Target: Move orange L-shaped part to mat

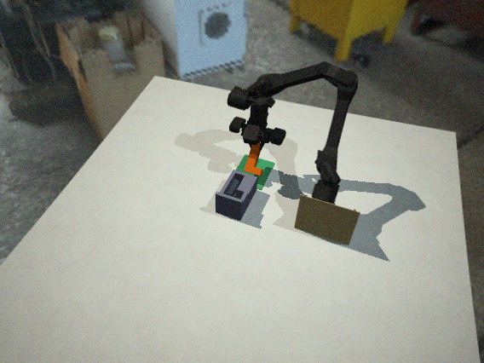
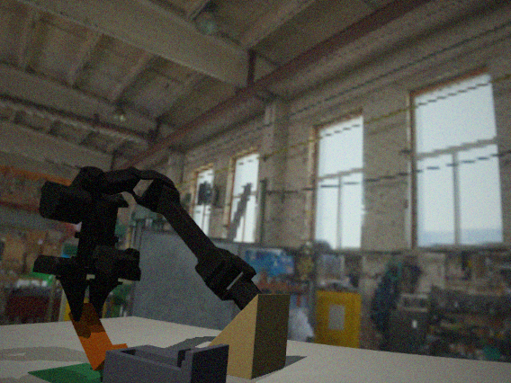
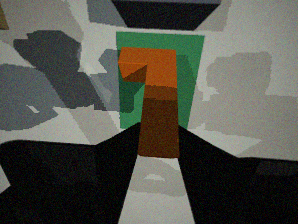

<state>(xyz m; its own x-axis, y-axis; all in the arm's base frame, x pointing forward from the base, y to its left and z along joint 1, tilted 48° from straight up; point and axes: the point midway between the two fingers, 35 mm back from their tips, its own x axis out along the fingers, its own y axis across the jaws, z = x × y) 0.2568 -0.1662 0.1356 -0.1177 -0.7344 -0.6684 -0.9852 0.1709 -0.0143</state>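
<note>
The orange L-shaped part is 40 mm to the left of my gripper tip, 30 mm below it and 10 mm behind it. Also, from my gripper tip: green mat: 100 mm below, 20 mm to the left.
</note>
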